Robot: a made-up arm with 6 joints.
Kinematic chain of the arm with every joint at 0, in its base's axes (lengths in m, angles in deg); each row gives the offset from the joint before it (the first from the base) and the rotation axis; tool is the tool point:
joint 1: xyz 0 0 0.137 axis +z
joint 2: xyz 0 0.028 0 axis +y
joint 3: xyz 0 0 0.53 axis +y
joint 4: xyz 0 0 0.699 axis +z
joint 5: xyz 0 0 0 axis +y
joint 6: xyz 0 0 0.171 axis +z
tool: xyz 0 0 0
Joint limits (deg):
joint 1: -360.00..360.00
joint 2: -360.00..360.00
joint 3: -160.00..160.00
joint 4: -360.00..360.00
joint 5: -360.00..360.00
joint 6: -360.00..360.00
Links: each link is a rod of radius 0.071 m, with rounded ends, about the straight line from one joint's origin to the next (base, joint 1, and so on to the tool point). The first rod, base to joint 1, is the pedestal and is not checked.
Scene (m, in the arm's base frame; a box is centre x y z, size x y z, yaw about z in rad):
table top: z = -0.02
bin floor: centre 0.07 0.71 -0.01 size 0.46 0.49 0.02 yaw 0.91
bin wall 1: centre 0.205 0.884 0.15 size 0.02 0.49 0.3 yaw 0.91
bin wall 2: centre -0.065 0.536 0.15 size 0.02 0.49 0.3 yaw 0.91
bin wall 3: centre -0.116 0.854 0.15 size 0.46 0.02 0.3 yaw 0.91
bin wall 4: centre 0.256 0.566 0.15 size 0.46 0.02 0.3 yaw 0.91
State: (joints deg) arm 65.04 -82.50 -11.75 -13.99 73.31 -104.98
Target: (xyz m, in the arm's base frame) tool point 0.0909 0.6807 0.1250
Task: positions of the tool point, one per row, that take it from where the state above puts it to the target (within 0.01 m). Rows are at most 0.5 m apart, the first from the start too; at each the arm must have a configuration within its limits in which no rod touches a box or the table.
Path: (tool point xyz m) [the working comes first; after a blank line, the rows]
Joints at the target: 81.73 15.69 105.46 -6.88 77.78 -104.98
Straight joint move there: clear.

1: -0.4291 -1.0410 0.7516
2: -0.2809 -0.7591 1.0899
3: -0.1224 -0.3755 1.2679
4: 0.0131 0.0369 1.2629
5: 0.1032 0.4000 1.0891
6: 0.1400 0.6482 0.7939
7: 0.1303 0.7429 0.4471
8: 0.0909 0.6807 0.1250

